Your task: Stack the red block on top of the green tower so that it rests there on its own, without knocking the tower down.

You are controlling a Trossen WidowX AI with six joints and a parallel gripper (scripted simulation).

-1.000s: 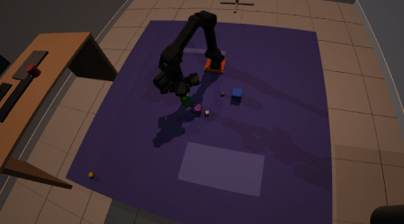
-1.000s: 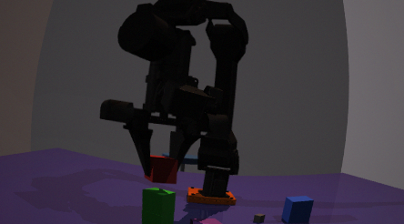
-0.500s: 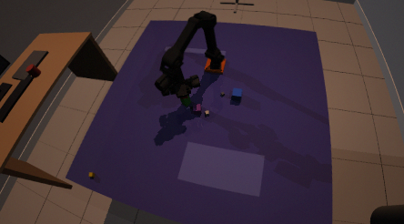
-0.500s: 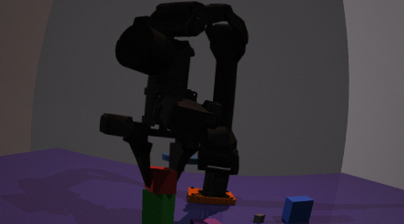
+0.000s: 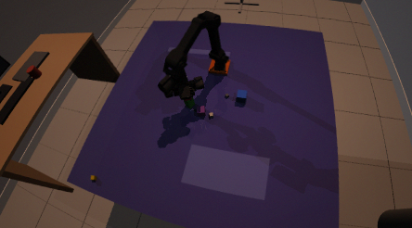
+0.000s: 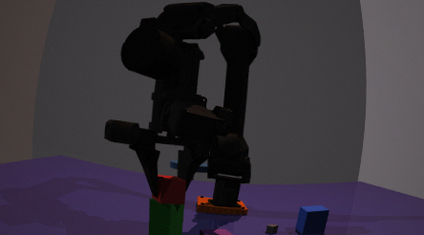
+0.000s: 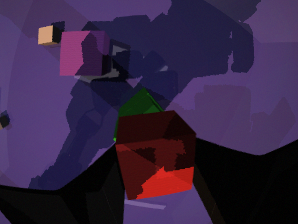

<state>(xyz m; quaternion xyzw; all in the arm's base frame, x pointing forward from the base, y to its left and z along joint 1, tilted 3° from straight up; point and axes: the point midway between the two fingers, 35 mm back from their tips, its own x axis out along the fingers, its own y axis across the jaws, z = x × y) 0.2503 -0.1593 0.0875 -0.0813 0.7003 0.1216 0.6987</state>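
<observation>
Now: the red block 1 cm above my gripper tip. Also, from my gripper tip: blue block: 3 cm behind, 27 cm to the left, 6 cm below; magenta block: 5 cm ahead, 6 cm to the left, 6 cm below.
</observation>
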